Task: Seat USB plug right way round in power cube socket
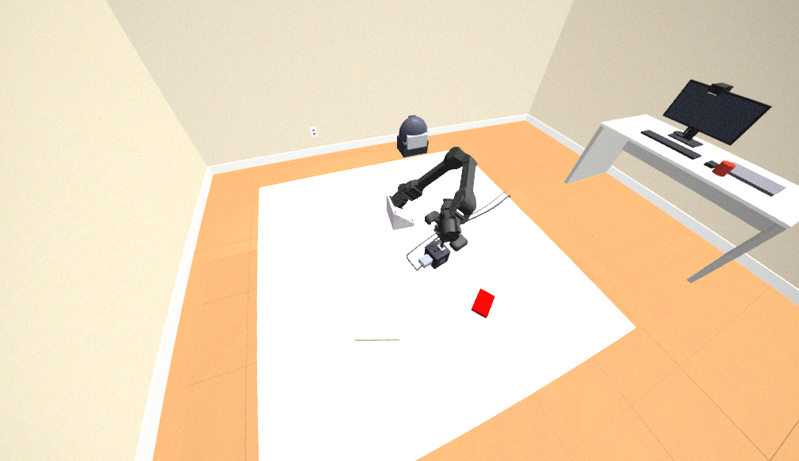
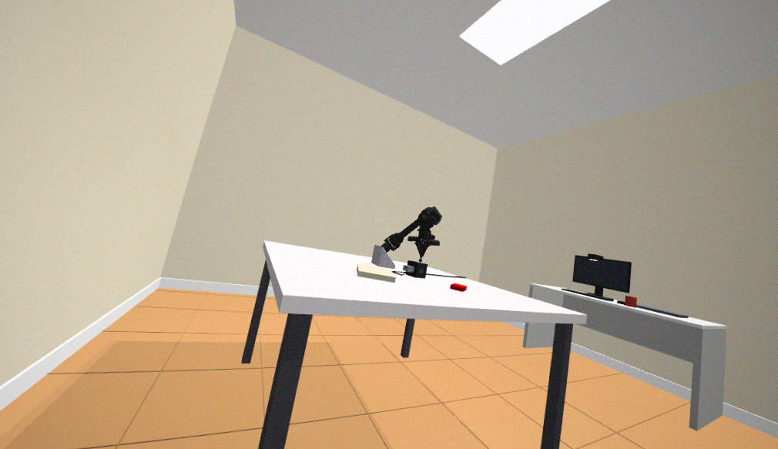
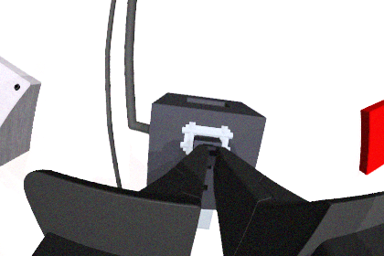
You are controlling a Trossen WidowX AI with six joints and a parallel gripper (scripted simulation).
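The white socket frame is 4 cm below my gripper tip. Also, from my gripper tip: flat tan board: 32 cm to the right, 12 cm ahead, 10 cm below; red block: 25 cm ahead, 10 cm below, 5 cm to the left.
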